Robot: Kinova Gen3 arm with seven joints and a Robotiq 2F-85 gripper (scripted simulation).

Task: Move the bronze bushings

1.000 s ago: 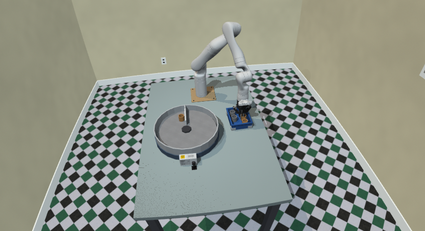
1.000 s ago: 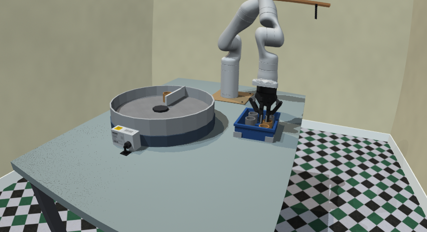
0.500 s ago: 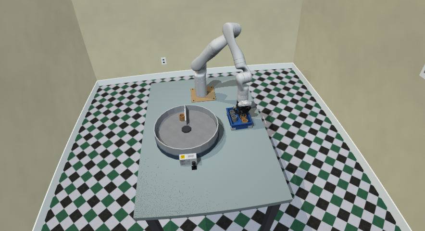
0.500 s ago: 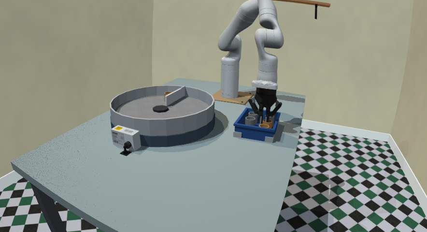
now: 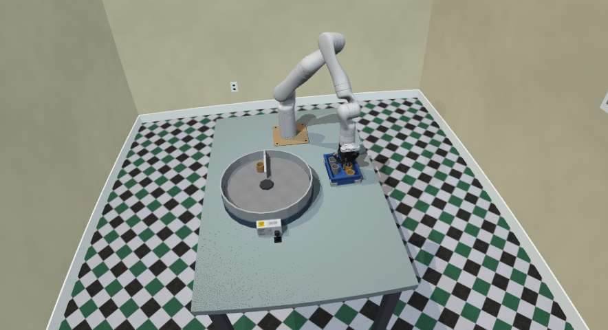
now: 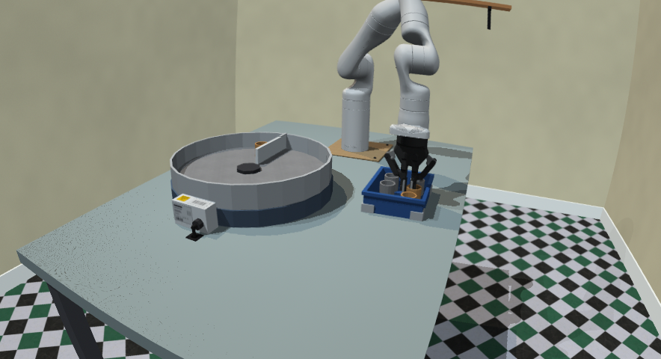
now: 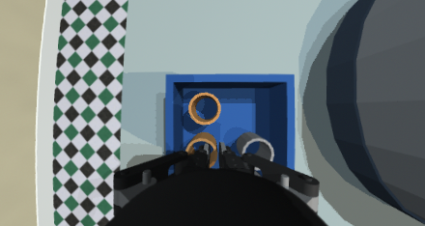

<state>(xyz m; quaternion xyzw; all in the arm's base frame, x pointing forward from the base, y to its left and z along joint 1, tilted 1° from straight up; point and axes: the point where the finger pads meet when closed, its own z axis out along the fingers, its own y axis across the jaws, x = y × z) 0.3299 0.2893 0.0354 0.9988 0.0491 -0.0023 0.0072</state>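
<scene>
Right now the blue crate is 20 mm to the right of my hand and 20 mm below it. From my hand the other things lie so: turntable disc: 380 mm to the right, 130 mm ahead, 10 mm above.
</scene>
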